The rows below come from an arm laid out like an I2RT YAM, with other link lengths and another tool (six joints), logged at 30 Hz.
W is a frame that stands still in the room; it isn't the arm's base.
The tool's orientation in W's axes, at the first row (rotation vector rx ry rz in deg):
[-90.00 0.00 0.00]
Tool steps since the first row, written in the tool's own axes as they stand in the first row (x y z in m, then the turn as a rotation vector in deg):
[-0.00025 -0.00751 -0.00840 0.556 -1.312 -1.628]
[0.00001 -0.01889 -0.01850 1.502 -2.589 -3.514]
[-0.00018 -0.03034 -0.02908 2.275 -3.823 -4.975]
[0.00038 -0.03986 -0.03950 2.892 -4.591 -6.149]
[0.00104 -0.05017 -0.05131 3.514 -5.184 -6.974]
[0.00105 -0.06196 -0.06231 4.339 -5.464 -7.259]
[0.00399 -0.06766 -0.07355 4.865 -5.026 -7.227]
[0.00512 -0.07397 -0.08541 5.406 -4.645 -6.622]
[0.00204 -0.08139 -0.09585 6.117 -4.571 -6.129]
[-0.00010 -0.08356 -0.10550 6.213 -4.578 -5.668]
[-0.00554 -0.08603 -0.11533 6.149 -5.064 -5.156]
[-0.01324 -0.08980 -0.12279 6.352 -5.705 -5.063]
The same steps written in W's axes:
[-0.00025 -0.00840 0.00751 0.556 -1.628 1.312]
[0.00001 -0.01850 0.01889 1.502 -3.514 2.589]
[-0.00018 -0.02908 0.03034 2.275 -4.975 3.823]
[0.00038 -0.03950 0.03986 2.892 -6.149 4.591]
[0.00104 -0.05131 0.05017 3.514 -6.974 5.184]
[0.00105 -0.06231 0.06196 4.339 -7.259 5.464]
[0.00399 -0.07355 0.06766 4.865 -7.227 5.026]
[0.00512 -0.08541 0.07397 5.406 -6.622 4.645]
[0.00204 -0.09585 0.08139 6.117 -6.129 4.571]
[-0.00010 -0.10550 0.08356 6.213 -5.668 4.578]
[-0.00554 -0.11533 0.08603 6.149 -5.156 5.064]
[-0.01324 -0.12279 0.08980 6.352 -5.063 5.705]

